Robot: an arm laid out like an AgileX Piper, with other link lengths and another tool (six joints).
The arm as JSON. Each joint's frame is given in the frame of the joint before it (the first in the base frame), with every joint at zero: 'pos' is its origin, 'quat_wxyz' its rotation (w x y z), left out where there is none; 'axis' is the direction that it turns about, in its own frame. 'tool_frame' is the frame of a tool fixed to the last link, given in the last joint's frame.
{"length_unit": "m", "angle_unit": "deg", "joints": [
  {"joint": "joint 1", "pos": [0.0, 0.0, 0.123], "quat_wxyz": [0.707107, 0.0, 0.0, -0.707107], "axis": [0.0, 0.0, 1.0]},
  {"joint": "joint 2", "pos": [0.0, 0.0, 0.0], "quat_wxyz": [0.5, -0.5, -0.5, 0.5], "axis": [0.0, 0.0, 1.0]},
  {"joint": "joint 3", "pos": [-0.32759, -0.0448, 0.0], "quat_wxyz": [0.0, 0.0, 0.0, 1.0], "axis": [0.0, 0.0, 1.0]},
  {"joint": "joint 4", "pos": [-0.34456, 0.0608, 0.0], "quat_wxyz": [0.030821, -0.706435, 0.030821, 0.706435], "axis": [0.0, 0.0, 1.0]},
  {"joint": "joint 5", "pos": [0.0, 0.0, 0.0], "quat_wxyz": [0.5, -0.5, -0.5, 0.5], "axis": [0.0, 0.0, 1.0]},
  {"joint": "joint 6", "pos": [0.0, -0.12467, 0.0], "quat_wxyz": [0.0, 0.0, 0.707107, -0.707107], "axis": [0.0, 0.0, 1.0]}
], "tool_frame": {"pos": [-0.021, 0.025, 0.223], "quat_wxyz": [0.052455, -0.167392, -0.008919, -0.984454]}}
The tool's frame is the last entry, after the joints.
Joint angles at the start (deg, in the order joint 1, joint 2, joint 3, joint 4, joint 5, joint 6):
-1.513, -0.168, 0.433, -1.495, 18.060, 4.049
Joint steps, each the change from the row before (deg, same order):
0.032, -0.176, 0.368, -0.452, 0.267, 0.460
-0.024, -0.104, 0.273, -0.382, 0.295, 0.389
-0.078, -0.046, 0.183, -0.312, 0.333, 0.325
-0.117, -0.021, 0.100, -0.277, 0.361, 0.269
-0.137, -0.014, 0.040, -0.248, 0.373, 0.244
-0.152, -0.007, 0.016, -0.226, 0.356, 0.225
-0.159, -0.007, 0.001, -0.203, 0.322, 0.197
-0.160, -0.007, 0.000, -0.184, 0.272, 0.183
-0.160, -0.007, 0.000, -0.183, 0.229, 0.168
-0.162, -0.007, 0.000, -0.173, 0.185, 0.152
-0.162, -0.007, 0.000, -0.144, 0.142, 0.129
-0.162, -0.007, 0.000, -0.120, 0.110, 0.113
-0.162, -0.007, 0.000, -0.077, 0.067, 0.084
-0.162, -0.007, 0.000, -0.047, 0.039, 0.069
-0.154, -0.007, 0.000, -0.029, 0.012, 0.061
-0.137, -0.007, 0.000, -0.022, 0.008, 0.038
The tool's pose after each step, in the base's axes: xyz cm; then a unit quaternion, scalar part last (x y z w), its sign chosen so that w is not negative. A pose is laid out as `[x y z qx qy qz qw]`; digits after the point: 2 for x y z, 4 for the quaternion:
[34.85 -3.67 11.96 0.0783 0.6690 0.0222 0.7388]
[34.76 -3.76 11.54 0.0794 0.6718 0.0209 0.7361]
[34.67 -3.88 11.16 0.0808 0.6747 0.0194 0.7334]
[34.58 -4.01 10.85 0.0821 0.6773 0.0176 0.7309]
[34.48 -4.15 10.60 0.0836 0.6796 0.0158 0.7286]
[34.39 -4.30 10.39 0.0852 0.6817 0.0140 0.7265]
[34.31 -4.44 10.21 0.0867 0.6835 0.0122 0.7247]
[34.24 -4.58 10.06 0.0882 0.6850 0.0105 0.7231]
[34.17 -4.72 9.94 0.0895 0.6862 0.0088 0.7218]
[34.11 -4.86 9.84 0.0908 0.6871 0.0071 0.7208]
[34.06 -5.00 9.77 0.0921 0.6878 0.0055 0.7201]
[34.02 -5.12 9.71 0.0933 0.6882 0.0041 0.7195]
[33.99 -5.24 9.68 0.0945 0.6884 0.0028 0.7191]
[33.97 -5.34 9.66 0.0958 0.6884 0.0017 0.7189]
[33.95 -5.44 9.66 0.0970 0.6883 0.0008 0.7189]
[33.93 -5.53 9.66 0.0980 0.6882 0.0000 0.7189]

